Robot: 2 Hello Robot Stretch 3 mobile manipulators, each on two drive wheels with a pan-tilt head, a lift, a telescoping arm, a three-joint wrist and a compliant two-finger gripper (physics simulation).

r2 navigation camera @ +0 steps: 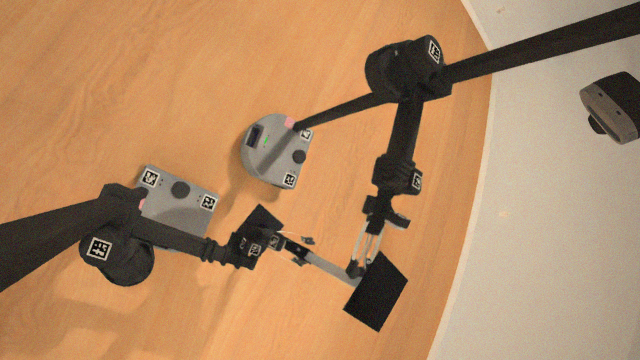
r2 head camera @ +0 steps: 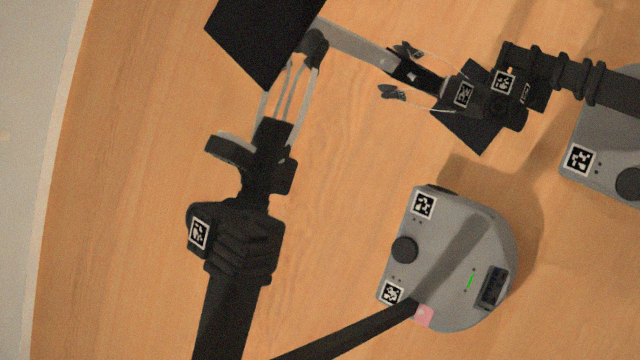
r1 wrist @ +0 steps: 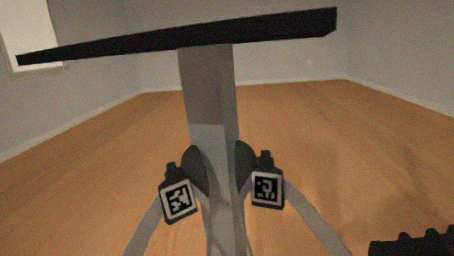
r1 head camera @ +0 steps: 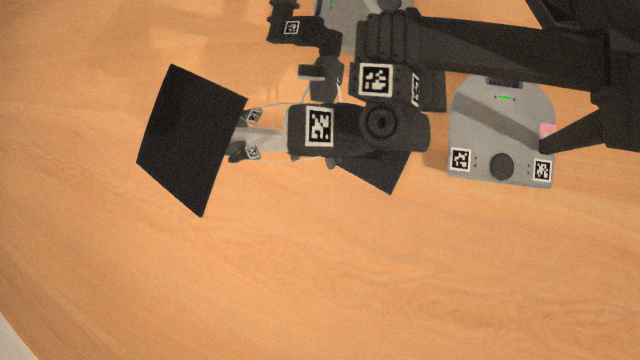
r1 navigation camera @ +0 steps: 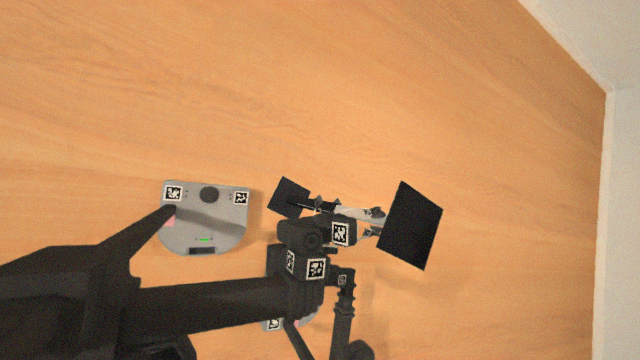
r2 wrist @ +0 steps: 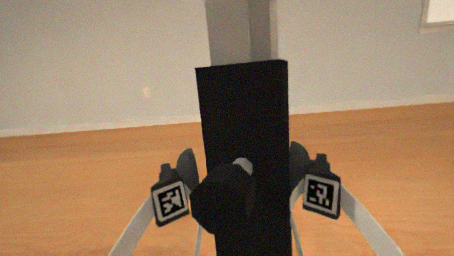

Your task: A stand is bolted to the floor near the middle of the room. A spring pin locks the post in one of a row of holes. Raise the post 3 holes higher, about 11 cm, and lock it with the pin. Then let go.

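Observation:
The grey post point(r1 head camera: 270, 141) point(r1 wrist: 207, 85) point(r2 head camera: 357, 42) point(r2 navigation camera: 327, 269) point(r2 wrist: 230, 35) stands upright with a black top plate point(r1 head camera: 190, 140) point(r1 navigation camera: 410, 225) point(r1 wrist: 250, 30) point(r2 head camera: 262, 37) point(r2 navigation camera: 377, 295). It rises from the black sleeve point(r2 head camera: 425, 82) point(r2 wrist: 245, 100). The r1 gripper point(r1 head camera: 243, 134) point(r1 navigation camera: 376, 222) point(r1 wrist: 221, 167) is shut on the post below the plate; its fingertips press both sides. The r2 gripper point(r2 head camera: 393, 71) point(r2 navigation camera: 303, 251) point(r2 wrist: 246, 162) is open, its fingertips astride the sleeve. The black pin knob point(r2 wrist: 220, 197) sits in front, slightly low and left of the gap. Pin seating is hidden.
The stand's black foot plate point(r1 head camera: 382, 175) point(r1 navigation camera: 287, 197) point(r2 head camera: 475, 137) lies on the wood floor. r1's base point(r2 head camera: 450, 260) point(r2 navigation camera: 275, 165) and r2's base point(r2 head camera: 605, 145) point(r2 navigation camera: 175, 215) stand nearby. r1's wrist passes close over r2's wrist in r1's head view. A pale wall point(r1 navigation camera: 622, 200) borders the floor.

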